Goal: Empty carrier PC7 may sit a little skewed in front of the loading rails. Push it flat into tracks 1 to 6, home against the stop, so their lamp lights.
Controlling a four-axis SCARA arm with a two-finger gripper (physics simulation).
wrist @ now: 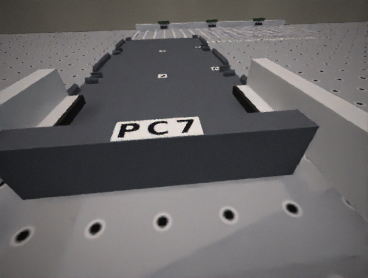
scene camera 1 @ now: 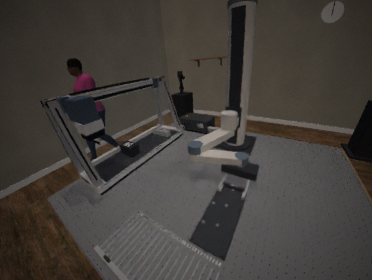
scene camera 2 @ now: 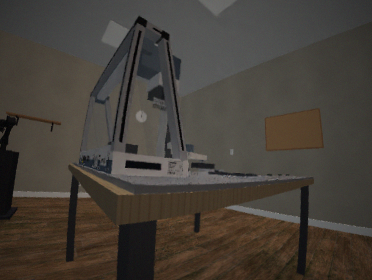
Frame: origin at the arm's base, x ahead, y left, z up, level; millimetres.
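Seen in the pictures: gripper, between the fingertips: [wrist: 159, 81] [scene camera 1: 230, 193] [scene camera 2: 219, 170]; arm's base, origin of its link: [scene camera 1: 233, 143].
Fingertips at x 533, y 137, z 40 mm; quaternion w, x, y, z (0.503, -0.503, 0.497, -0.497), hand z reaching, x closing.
Observation:
Pixels of each thing's middle, then the offset from my fingertips to it. "spot": a spot on its surface instead. Level surfaces: height alone.
- dark grey carrier PC7, middle of its body: [wrist: 162, 58] [scene camera 1: 222, 213] [scene camera 2: 231, 173] 103 mm ahead, 0 mm left, 12 mm down
- perforated table top, height of its surface: 27 mm down
- small dark box, a spot on its surface: [scene camera 1: 130, 149] spot: 27 mm ahead, 654 mm right, 83 mm up
The dark grey carrier PC7 [scene camera 1: 218, 220] [wrist: 159, 95] lies flat and empty. Its labelled raised end faces the wrist camera. Its far end is at the near ends of the loading rails [wrist: 165, 34], at the left part of the row in the wrist view; whether it has entered them is too small to tell. My gripper [scene camera 1: 234, 187] [wrist: 159, 81] straddles the labelled end, with a black-padded finger against each long side, shut on the carrier. The pale stop bar [scene camera 1: 102, 253] [wrist: 187, 25] crosses the rails' far ends. Small dark green blocks [wrist: 212, 22] sit on it.
A gantry frame [scene camera 1: 120, 88] [scene camera 2: 131, 85] stands on the perforated table top [scene camera 1: 300, 210], with a small dark box [scene camera 1: 130, 149] inside it. The arm's column [scene camera 1: 246, 75] rises behind the gripper. A person in a pink top [scene camera 1: 86, 82] stands behind the gantry.

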